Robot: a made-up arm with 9 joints.
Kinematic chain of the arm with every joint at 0, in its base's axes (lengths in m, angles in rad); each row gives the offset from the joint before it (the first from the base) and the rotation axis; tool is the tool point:
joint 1: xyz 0 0 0.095 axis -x
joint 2: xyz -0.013 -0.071 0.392 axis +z
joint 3: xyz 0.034 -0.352 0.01 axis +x
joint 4: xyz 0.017 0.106 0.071 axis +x
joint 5: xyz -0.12 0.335 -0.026 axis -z
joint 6: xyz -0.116 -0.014 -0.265 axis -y
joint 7: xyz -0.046 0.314 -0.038 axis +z
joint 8: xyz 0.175 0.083 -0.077 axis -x
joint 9: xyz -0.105 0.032 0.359 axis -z
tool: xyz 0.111 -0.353 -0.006
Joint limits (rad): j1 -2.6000..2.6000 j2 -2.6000..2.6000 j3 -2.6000..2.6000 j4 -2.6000..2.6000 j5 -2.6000..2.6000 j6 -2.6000..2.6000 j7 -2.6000..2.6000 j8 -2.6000..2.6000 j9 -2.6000..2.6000
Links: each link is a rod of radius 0.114 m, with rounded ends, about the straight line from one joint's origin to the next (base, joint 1, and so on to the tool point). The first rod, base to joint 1, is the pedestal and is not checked.
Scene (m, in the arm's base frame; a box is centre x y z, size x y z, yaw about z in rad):
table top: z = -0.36
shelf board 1: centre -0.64 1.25 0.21 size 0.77 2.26 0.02 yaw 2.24
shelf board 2: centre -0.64 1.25 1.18 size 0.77 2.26 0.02 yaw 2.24
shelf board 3: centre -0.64 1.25 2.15 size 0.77 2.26 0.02 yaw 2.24
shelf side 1: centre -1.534 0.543 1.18 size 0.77 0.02 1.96 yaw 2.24
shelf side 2: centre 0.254 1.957 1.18 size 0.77 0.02 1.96 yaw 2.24
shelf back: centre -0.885 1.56 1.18 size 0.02 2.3 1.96 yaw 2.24
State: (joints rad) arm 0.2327 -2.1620 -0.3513 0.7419 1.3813 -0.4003 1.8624 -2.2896 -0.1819
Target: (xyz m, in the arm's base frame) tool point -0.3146 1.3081 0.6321
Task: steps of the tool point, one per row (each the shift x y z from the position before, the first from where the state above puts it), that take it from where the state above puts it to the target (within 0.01 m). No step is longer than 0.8 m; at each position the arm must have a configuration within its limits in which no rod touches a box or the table.
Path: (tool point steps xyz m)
1: -0.3857 0.0294 -0.4346
2: -0.6043 0.0049 0.0858
3: -0.3866 0.2198 0.5499
4: 0.0914 0.5502 0.5147
5: 0.4397 0.5963 0.0071
6: 0.4276 0.2165 -0.4429
7: -0.1707 0.3342 -0.0109
8: -0.2390 0.1838 0.0109

